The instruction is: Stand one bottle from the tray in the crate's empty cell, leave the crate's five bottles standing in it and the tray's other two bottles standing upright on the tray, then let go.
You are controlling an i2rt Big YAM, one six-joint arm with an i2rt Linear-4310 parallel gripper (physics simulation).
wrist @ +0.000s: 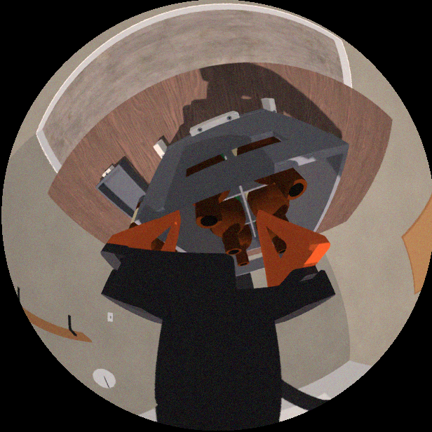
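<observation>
The grey crate (205, 187) fills the middle of the wrist view, with several brown bottles standing in it. One bottle (212, 211) has its mouth just below the space between the fingertips; another bottle (277, 197) is at the right, and narrower necks show behind them. A thin light divider (246, 207) runs between cells. My gripper (218, 214) is open over the crate, with no bottle gripped between its orange fingers. A brown piece, perhaps a bottle, shows through the left finger's opening. The tray cannot be made out; my black gripper body hides the lower middle.
A small grey box (122, 186) stands on the wooden table (120, 120) left of the crate. A pale bar with screws (215, 123) and pale blocks (160, 148) (268, 105) lie beyond the crate, near its wall.
</observation>
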